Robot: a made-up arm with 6 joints.
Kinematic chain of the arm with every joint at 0, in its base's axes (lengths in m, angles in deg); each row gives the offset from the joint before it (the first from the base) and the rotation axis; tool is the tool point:
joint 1: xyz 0 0 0.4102 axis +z
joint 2: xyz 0 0 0 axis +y
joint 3: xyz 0 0 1.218 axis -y
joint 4: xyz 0 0 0 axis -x
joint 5: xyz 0.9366 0 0 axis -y
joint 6: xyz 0 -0.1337 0 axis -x
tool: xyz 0 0 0
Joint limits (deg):
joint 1: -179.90..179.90
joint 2: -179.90..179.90
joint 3: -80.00..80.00
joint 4: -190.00..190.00
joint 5: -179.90..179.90
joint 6: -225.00..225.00
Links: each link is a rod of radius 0.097 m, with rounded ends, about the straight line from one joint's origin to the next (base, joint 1, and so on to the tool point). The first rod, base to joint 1, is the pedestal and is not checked.
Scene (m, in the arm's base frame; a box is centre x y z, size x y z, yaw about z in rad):
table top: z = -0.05
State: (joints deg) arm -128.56 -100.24 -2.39 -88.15 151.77 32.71
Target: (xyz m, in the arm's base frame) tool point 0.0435 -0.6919 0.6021
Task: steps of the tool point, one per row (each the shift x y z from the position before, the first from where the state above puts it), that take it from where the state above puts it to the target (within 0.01 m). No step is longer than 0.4 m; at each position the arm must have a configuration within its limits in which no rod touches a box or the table.
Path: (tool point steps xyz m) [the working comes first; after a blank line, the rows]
Joints at the target: -87.40 23.66 -45.77 -95.19 151.77 32.71
Straight joint move there: clear.

1: -0.2344 -0.1807 0.2408
2: -0.2186 -0.2435 0.1428
3: -0.1783 -0.2780 0.0439
4: -0.1237 -0.2807 -0.0474
5: -0.0652 -0.2534 -0.1229
6: -0.0125 -0.2013 -0.1771
7: 0.0273 -0.1343 -0.2071
8: 0.0506 -0.0619 -0.2131
9: 0.0573 0.0054 -0.1975

